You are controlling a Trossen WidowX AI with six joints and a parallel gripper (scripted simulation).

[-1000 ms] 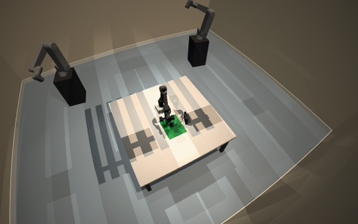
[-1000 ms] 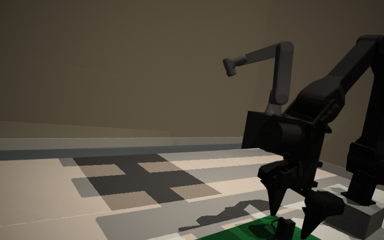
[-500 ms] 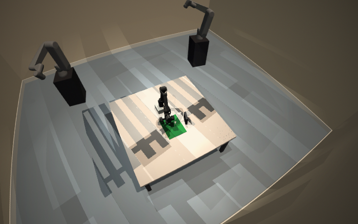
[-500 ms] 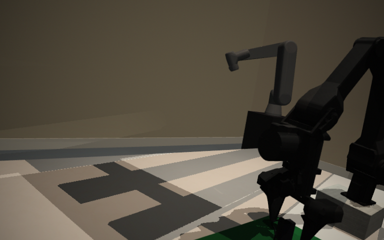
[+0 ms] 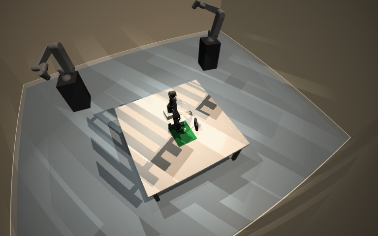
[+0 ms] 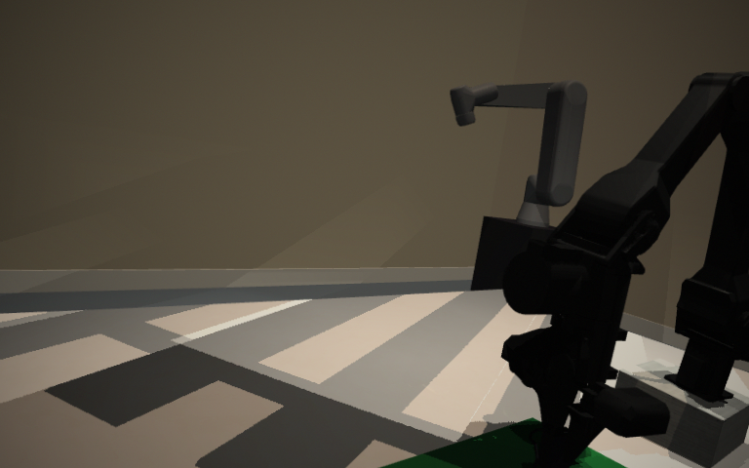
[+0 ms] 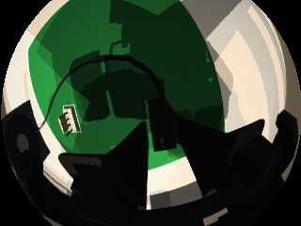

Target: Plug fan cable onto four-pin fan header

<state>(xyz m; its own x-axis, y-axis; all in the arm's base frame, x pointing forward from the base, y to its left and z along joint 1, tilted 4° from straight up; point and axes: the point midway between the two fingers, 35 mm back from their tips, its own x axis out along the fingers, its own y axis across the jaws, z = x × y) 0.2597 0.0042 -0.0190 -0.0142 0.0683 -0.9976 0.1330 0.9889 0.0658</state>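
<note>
The pale four-pin fan header is 100 mm to the left of my gripper tip, 30 mm ahead of it and 20 mm below it. Also, from my gripper tip: green board (70 mm ahead, 50 mm to the left, 30 mm below); then black fan (230 mm to the left, 40 mm ahead, 40 mm above).
</note>
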